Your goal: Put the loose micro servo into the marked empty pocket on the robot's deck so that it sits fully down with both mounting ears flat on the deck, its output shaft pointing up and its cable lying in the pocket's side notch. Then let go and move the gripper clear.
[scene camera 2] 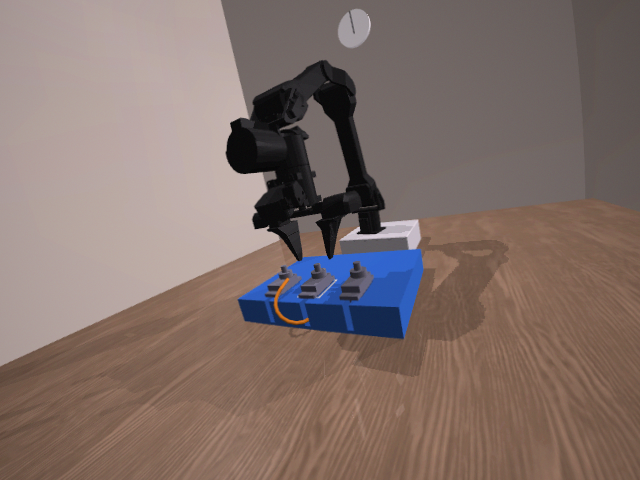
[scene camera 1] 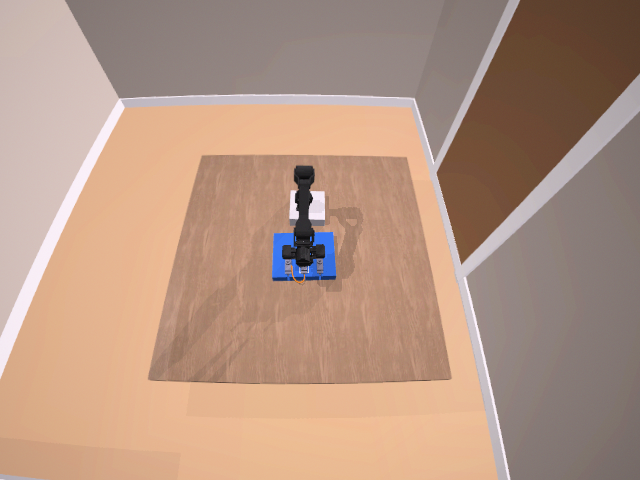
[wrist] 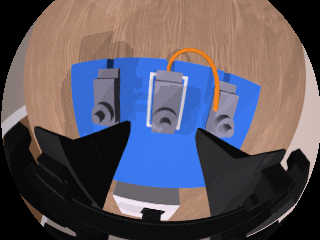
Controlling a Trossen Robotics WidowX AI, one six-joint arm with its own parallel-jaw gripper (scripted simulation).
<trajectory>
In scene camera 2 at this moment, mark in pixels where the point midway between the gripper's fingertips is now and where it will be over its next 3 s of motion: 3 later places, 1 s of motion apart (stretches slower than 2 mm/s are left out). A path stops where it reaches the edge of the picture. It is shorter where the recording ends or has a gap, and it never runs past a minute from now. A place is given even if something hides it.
The gripper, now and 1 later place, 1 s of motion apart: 315,259; 323,192
</trajectory>
